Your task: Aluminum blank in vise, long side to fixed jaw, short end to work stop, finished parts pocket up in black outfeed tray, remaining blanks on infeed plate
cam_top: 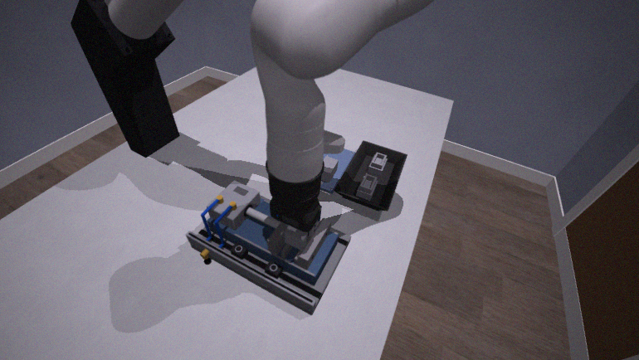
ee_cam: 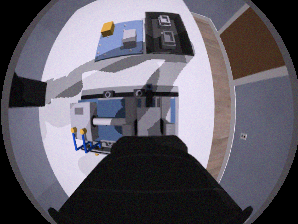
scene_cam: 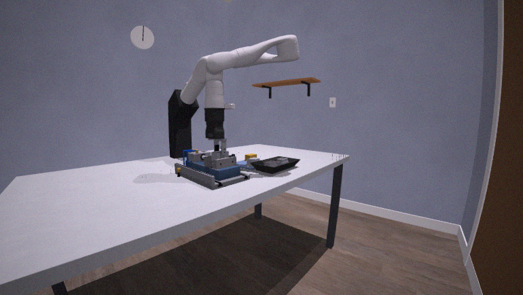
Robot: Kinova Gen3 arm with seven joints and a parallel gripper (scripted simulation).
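My hand is 3 cm short of the fixed jaw and 5 cm above it. Round my hand: black outfeed tray: 11 cm ahead, 29 cm to the left, 12 cm below; vise: 7 cm behind, 1 cm to the left, 9 cm below; gray aluminum blank: 2 cm behind, 26 cm to the left, 10 cm below.
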